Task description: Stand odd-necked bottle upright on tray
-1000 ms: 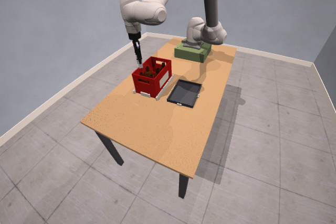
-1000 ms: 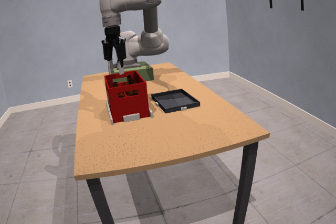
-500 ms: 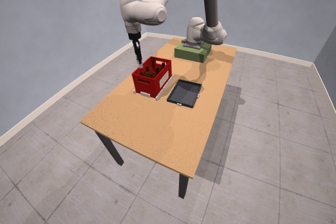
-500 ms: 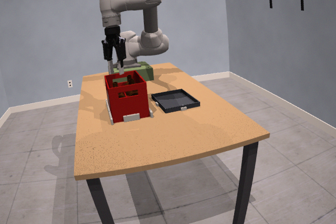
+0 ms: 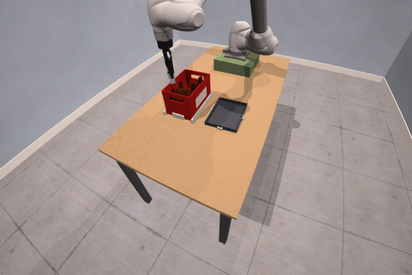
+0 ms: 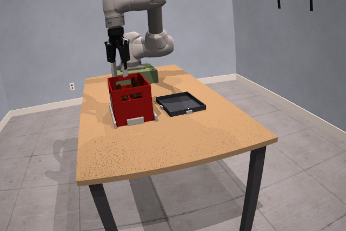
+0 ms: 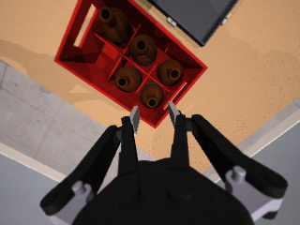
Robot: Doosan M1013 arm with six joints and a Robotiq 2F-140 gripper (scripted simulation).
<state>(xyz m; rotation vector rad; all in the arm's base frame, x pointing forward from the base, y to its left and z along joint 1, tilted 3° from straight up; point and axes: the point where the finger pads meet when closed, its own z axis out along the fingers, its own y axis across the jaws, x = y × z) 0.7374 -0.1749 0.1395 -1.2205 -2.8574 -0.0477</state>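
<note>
Right now the glass bottle is 170 mm below my hand. The rest, counted from my hand: dark grey tray 80 mm behind, 300 mm to the left, 250 mm below; then red crate 90 mm behind, 40 mm to the left, 170 mm below.
</note>
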